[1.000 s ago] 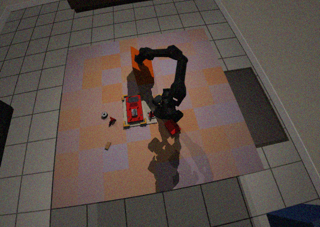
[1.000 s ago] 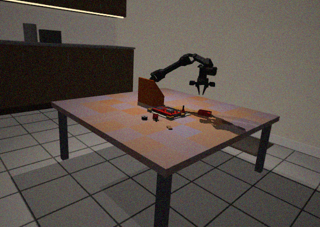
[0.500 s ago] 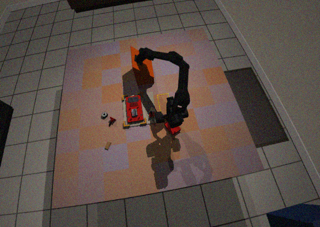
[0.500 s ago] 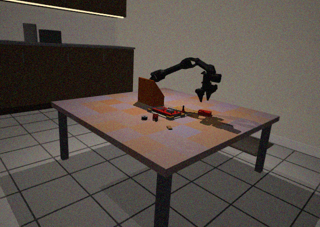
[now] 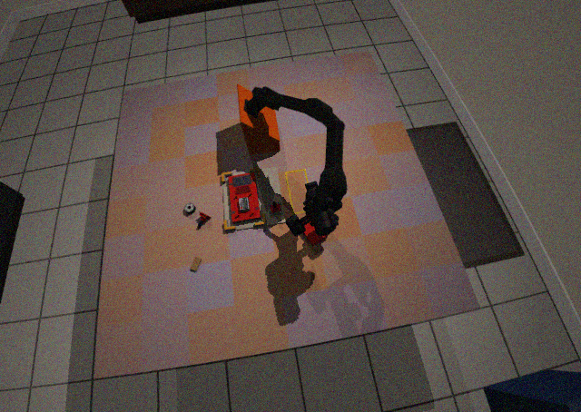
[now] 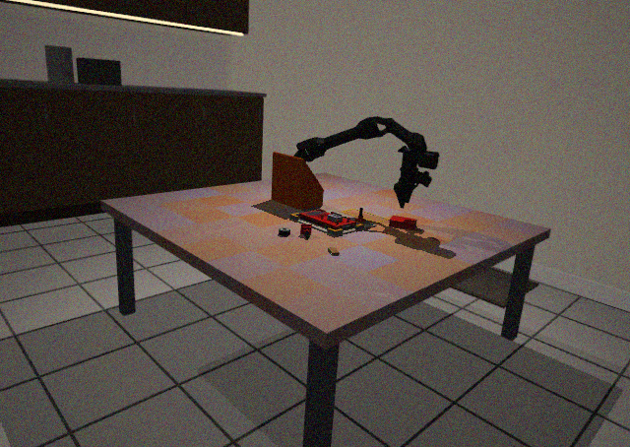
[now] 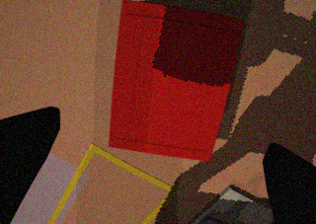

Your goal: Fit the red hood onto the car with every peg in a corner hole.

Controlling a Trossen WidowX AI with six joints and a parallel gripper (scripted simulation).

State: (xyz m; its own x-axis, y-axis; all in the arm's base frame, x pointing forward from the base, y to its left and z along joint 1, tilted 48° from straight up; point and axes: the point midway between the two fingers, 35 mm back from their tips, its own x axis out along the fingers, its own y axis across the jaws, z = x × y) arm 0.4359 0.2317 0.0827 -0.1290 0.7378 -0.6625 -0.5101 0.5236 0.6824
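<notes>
Right now the red hood is 70 mm below my gripper tip. Round my gripper tip: light jig plate (140 mm behind, 240 mm to the right, 70 mm below); then tan block (110 mm ahead, 430 mm to the right, 80 mm below); then small wheel (110 mm behind, 470 mm to the right, 70 mm below).
</notes>
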